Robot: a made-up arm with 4 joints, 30 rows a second.
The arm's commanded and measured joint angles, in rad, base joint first. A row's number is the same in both.
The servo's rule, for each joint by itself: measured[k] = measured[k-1] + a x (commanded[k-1-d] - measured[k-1]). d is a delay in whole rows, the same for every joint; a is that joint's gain. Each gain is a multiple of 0.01, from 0.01 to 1. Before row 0 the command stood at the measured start. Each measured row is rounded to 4 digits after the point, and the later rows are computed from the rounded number. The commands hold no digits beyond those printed.
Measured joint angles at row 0:
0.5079, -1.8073, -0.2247, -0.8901
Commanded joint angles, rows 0 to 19:
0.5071, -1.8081, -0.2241, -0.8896
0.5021, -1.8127, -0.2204, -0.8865
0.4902, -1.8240, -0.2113, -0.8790
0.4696, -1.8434, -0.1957, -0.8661
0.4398, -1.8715, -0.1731, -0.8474
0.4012, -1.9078, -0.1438, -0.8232
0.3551, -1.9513, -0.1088, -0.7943
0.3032, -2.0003, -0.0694, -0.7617
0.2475, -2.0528, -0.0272, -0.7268
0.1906, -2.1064, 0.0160, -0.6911
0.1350, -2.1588, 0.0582, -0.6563
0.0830, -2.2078, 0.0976, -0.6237
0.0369, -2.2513, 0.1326, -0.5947
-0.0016, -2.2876, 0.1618, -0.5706
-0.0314, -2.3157, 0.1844, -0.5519
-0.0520, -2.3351, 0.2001, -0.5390
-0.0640, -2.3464, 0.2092, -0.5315
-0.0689, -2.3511, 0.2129, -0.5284
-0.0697, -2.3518, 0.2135, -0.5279
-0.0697, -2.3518, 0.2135, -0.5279
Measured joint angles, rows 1 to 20:
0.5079, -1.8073, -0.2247, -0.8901
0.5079, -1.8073, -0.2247, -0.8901
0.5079, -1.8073, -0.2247, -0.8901
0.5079, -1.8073, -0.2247, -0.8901
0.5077, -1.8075, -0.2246, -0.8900
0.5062, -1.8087, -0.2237, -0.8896
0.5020, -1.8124, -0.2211, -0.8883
0.4936, -1.8198, -0.2158, -0.8856
0.4796, -1.8322, -0.2068, -0.8810
0.4592, -1.8503, -0.1936, -0.8741
0.4321, -1.8745, -0.1758, -0.8645
0.3986, -1.9047, -0.1535, -0.8522
0.3593, -1.9402, -0.1270, -0.8372
0.3154, -1.9801, -0.0970, -0.8197
0.2685, -2.0230, -0.0644, -0.8001
0.2203, -2.0674, -0.0304, -0.7789
0.1726, -2.1115, 0.0038, -0.7568
0.1273, -2.1538, 0.0370, -0.7345
0.0860, -2.1927, 0.0680, -0.7126
0.0501, -2.2269, 0.0957, -0.6918
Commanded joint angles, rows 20 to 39:
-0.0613, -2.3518, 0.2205, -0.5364
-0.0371, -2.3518, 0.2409, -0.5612
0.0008, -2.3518, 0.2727, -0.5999
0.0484, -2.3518, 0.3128, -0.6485
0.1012, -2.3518, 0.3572, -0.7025
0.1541, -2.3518, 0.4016, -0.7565
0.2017, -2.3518, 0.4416, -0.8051
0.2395, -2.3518, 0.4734, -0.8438
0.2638, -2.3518, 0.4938, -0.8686
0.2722, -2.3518, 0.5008, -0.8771
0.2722, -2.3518, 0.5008, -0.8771
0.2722, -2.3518, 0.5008, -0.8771
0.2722, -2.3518, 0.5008, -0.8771
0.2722, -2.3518, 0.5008, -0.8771
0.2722, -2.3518, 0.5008, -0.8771
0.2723, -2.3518, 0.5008, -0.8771
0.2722, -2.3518, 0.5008, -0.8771
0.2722, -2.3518, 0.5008, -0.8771
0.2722, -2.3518, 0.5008, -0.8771
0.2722, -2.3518, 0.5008, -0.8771
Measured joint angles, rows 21 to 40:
0.0204, -2.2556, 0.1195, -0.6726
-0.0028, -2.2785, 0.1391, -0.6553
-0.0202, -2.2961, 0.1547, -0.6400
-0.0331, -2.3095, 0.1670, -0.6265
-0.0404, -2.3197, 0.1782, -0.6157
-0.0395, -2.3274, 0.1914, -0.6092
-0.0290, -2.3333, 0.2085, -0.6081
-0.0089, -2.3377, 0.2304, -0.6129
0.0197, -2.3411, 0.2570, -0.6237
0.0546, -2.3437, 0.2874, -0.6396
0.0928, -2.3456, 0.3198, -0.6595
0.1309, -2.3471, 0.3521, -0.6816
0.1655, -2.3482, 0.3819, -0.7040
0.1932, -2.3491, 0.4069, -0.7248
0.2137, -2.3497, 0.4266, -0.7431
0.2289, -2.3502, 0.4422, -0.7592
0.2402, -2.3506, 0.4545, -0.7733
0.2485, -2.3509, 0.4642, -0.7858
0.2547, -2.3511, 0.4719, -0.7968
0.2593, -2.3513, 0.4780, -0.8064

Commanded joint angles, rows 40 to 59:
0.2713, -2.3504, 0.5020, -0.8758
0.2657, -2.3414, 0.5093, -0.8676
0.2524, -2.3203, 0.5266, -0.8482
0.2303, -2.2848, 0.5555, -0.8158
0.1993, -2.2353, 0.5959, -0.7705
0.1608, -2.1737, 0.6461, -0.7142
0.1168, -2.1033, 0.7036, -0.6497
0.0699, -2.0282, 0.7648, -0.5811
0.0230, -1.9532, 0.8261, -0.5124
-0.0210, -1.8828, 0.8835, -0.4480
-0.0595, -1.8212, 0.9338, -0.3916
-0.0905, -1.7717, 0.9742, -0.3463
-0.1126, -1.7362, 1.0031, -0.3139
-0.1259, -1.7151, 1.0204, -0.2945
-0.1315, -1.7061, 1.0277, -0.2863
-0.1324, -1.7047, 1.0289, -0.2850
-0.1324, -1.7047, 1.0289, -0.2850
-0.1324, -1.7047, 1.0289, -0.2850
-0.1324, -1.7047, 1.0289, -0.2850
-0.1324, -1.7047, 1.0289, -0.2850
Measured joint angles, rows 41 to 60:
0.2627, -2.3514, 0.4828, -0.8149
0.2652, -2.3515, 0.4866, -0.8224
0.2670, -2.3516, 0.4896, -0.8290
0.2684, -2.3516, 0.4920, -0.8348
0.2692, -2.3513, 0.4941, -0.8397
0.2683, -2.3489, 0.4973, -0.8430
0.2642, -2.3420, 0.5035, -0.8436
0.2554, -2.3283, 0.5144, -0.8403
0.2408, -2.3060, 0.5315, -0.8319
0.2200, -2.2742, 0.5556, -0.8178
0.1932, -2.2332, 0.5867, -0.7976
0.1611, -2.1840, 0.6241, -0.7716
0.1252, -2.1286, 0.6665, -0.7405
0.0872, -2.0696, 0.7121, -0.7054
0.0491, -2.0100, 0.7587, -0.6677
0.0128, -1.9528, 0.8040, -0.6291
-0.0198, -1.9008, 0.8458, -0.5913
-0.0474, -1.8562, 0.8825, -0.5557
-0.0693, -1.8202, 0.9130, -0.5234
-0.0857, -1.7925, 0.9373, -0.4948

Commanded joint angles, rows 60 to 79:
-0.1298, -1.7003, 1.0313, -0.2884
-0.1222, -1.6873, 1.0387, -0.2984
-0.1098, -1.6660, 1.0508, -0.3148
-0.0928, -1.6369, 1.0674, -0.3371
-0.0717, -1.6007, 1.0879, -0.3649
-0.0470, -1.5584, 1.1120, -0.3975
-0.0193, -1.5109, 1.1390, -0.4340
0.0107, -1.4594, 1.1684, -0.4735
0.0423, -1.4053, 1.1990, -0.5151
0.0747, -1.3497, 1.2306, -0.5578
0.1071, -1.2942, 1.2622, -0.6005
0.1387, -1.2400, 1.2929, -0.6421
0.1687, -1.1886, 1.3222, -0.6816
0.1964, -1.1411, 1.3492, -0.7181
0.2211, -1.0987, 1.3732, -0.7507
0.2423, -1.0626, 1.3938, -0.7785
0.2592, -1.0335, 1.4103, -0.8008
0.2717, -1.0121, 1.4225, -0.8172
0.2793, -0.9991, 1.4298, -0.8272
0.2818, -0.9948, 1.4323, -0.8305
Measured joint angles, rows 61 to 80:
-0.0978, -1.7714, 0.9565, -0.4696
-0.1068, -1.7554, 0.9717, -0.4474
-0.1135, -1.7432, 0.9837, -0.4279
-0.1184, -1.7340, 0.9932, -0.4108
-0.1214, -1.7259, 1.0012, -0.3961
-0.1216, -1.7166, 1.0091, -0.3844
-0.1185, -1.7045, 1.0179, -0.3760
-0.1118, -1.6883, 1.0283, -0.3713
-0.1014, -1.6673, 1.0408, -0.3705
-0.0873, -1.6412, 1.0558, -0.3737
-0.0696, -1.6099, 1.0733, -0.3809
-0.0487, -1.5738, 1.0933, -0.3920
-0.0250, -1.5334, 1.1155, -0.4068
0.0009, -1.4893, 1.1397, -0.4249
0.0285, -1.4425, 1.1654, -0.4460
0.0572, -1.3939, 1.1922, -0.4695
0.0862, -1.3446, 1.2195, -0.4950
0.1149, -1.2958, 1.2467, -0.5218
0.1425, -1.2485, 1.2733, -0.5493
0.1684, -1.2039, 1.2986, -0.5768

